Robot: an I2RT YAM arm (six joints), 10 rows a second.
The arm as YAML. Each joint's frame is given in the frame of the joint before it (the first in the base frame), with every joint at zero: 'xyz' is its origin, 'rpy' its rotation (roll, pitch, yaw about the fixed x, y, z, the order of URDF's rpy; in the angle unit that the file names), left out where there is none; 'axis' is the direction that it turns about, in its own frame. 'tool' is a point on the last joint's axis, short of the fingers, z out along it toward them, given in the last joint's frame.
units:
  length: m
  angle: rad
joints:
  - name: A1
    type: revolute
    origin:
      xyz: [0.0, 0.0, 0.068]
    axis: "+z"
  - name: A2
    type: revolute
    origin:
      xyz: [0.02, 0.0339, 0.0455]
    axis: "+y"
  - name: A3
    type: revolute
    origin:
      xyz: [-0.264, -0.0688, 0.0]
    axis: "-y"
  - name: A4
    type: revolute
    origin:
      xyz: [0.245, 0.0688, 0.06]
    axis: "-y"
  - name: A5
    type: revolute
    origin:
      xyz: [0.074, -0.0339, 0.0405]
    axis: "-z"
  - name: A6
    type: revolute
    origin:
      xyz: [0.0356, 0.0, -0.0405]
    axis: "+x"
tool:
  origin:
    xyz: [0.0, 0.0, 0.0]
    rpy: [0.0, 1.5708, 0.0]
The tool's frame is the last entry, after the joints.
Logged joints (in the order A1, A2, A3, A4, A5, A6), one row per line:
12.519 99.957 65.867 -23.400 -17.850 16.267
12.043 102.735 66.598 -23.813 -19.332 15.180
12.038 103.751 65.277 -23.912 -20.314 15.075
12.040 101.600 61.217 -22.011 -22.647 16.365
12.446 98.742 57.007 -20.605 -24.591 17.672
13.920 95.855 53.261 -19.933 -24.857 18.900
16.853 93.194 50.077 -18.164 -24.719 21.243
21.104 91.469 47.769 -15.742 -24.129 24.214
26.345 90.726 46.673 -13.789 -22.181 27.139
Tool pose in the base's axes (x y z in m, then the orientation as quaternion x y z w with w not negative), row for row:
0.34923 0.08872 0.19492 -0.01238 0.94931 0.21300 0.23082
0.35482 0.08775 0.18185 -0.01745 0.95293 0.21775 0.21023
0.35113 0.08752 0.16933 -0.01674 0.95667 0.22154 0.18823
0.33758 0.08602 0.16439 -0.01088 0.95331 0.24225 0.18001
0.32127 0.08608 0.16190 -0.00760 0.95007 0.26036 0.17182
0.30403 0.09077 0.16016 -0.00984 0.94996 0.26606 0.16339
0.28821 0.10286 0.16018 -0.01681 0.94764 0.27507 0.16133
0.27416 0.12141 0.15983 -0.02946 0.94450 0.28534 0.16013
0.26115 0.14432 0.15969 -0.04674 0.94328 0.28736 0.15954
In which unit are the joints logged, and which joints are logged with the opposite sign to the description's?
The joints are logged in degrees. Opposite sign: none.
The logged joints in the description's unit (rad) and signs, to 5 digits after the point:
0.21850 1.74458 1.14960 -0.40841 -0.31154 0.28391
0.21019 1.79306 1.16235 -0.41562 -0.33741 0.26494
0.21010 1.81080 1.13930 -0.41734 -0.35455 0.26311
0.21014 1.77325 1.06844 -0.38416 -0.39526 0.28562
0.21722 1.72337 0.99496 -0.35963 -0.42919 0.30843
0.24295 1.67299 0.92958 -0.34790 -0.43384 0.32987
0.29414 1.62654 0.87401 -0.31702 -0.43143 0.37076
0.36833 1.59644 0.83373 -0.27475 -0.42113 0.42261
0.45981 1.58347 0.81460 -0.24066 -0.38713 0.47366

